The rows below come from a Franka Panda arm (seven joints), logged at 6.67 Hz.
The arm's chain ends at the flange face. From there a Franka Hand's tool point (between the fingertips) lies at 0.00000 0.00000 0.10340 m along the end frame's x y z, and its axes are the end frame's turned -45 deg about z.
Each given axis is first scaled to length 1.
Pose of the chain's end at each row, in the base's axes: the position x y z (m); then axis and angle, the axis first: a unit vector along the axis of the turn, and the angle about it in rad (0 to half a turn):
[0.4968, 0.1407, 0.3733, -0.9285, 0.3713, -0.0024, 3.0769]
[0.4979, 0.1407, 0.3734, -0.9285, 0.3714, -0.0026, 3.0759]
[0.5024, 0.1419, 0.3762, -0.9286, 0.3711, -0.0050, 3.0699]
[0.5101, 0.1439, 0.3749, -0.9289, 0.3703, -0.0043, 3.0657]
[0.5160, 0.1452, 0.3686, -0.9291, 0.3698, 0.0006, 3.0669]
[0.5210, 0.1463, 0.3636, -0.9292, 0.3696, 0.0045, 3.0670]
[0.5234, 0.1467, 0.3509, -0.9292, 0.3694, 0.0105, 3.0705]
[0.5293, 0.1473, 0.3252, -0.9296, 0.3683, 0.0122, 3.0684]
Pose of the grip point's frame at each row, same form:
[0.4997, 0.1467, 0.2701, -0.9998, -0.0123, -0.0146, 3.0837]
[0.5009, 0.1468, 0.2702, -0.9998, -0.0122, -0.0150, 3.0829]
[0.5061, 0.1484, 0.2731, -0.9998, -0.0125, -0.0183, 3.0792]
[0.5138, 0.1509, 0.2718, -0.9997, -0.0134, -0.0185, 3.0748]
[0.5187, 0.1524, 0.2655, -0.9998, -0.0139, -0.0137, 3.0721]
[0.5230, 0.1538, 0.2605, -0.9998, -0.0141, -0.0101, 3.0692]
[0.5241, 0.1543, 0.2478, -0.9999, -0.0143, -0.0039, 3.0679]
[0.5297, 0.1553, 0.2221, -0.9999, -0.0155, -0.0027, 3.0646]

